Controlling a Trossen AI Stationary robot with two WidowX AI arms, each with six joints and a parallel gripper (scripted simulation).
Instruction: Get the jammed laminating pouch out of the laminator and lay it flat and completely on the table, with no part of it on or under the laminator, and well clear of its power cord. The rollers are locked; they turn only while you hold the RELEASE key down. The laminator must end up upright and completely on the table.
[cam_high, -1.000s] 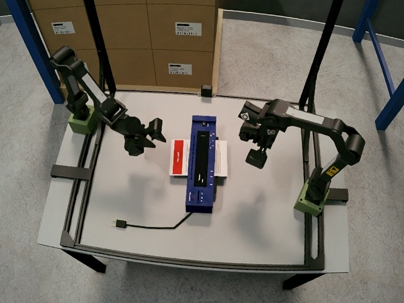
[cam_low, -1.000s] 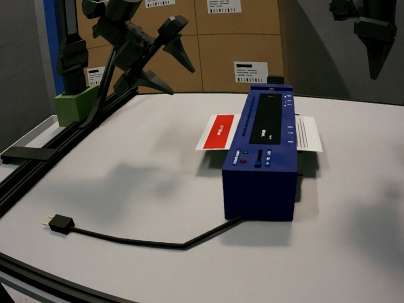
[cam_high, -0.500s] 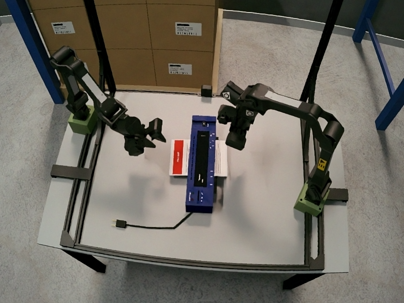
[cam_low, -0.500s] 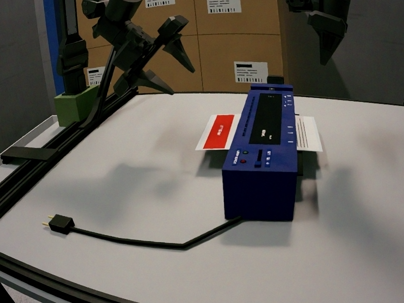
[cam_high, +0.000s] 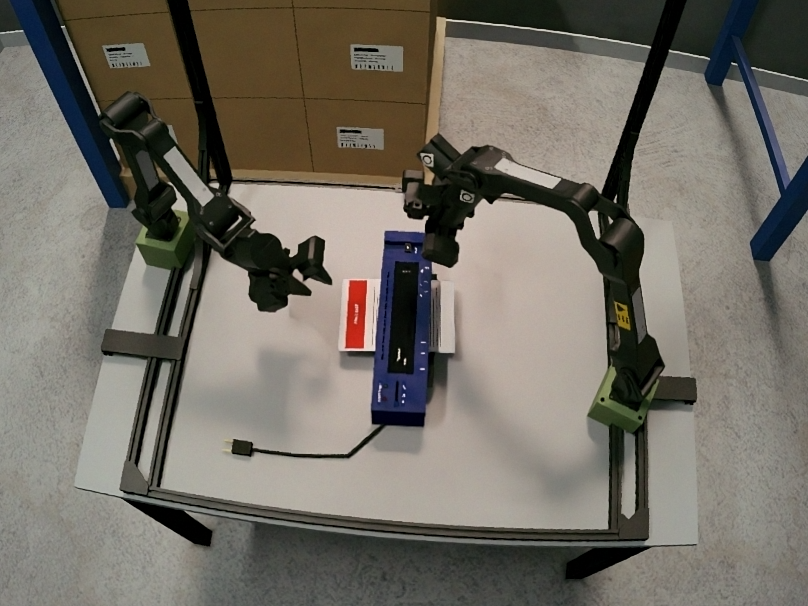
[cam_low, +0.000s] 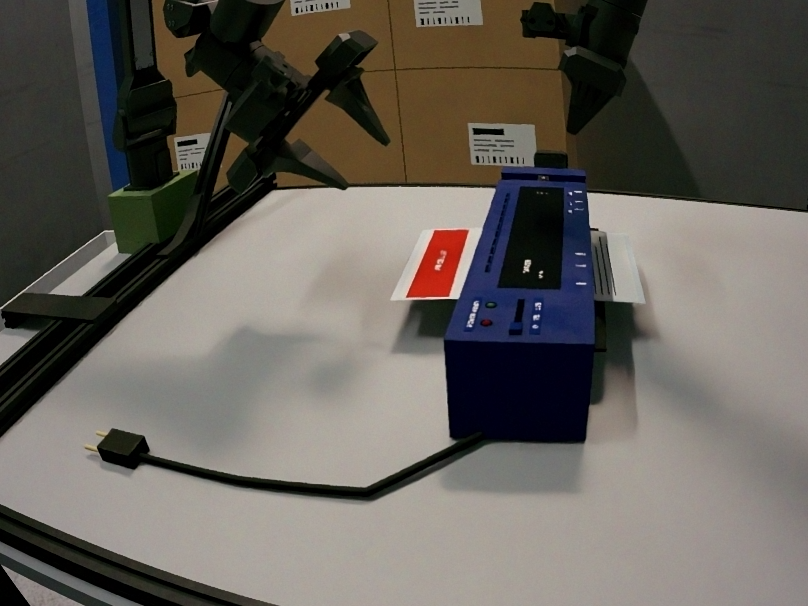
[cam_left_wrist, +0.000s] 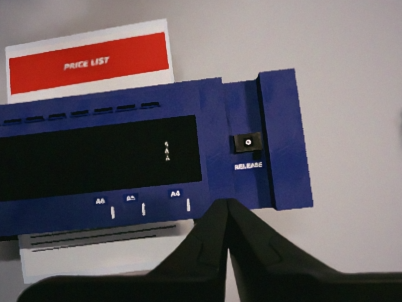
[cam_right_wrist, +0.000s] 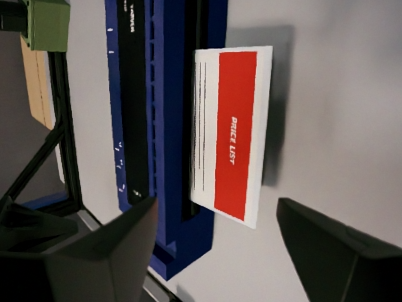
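Right now my left hand is 1 cm past the release key, 5 cm to the left of it and 9 cm above it. Round my left hand: plug: 47 cm ahead, 21 cm to the right, 16 cm below.
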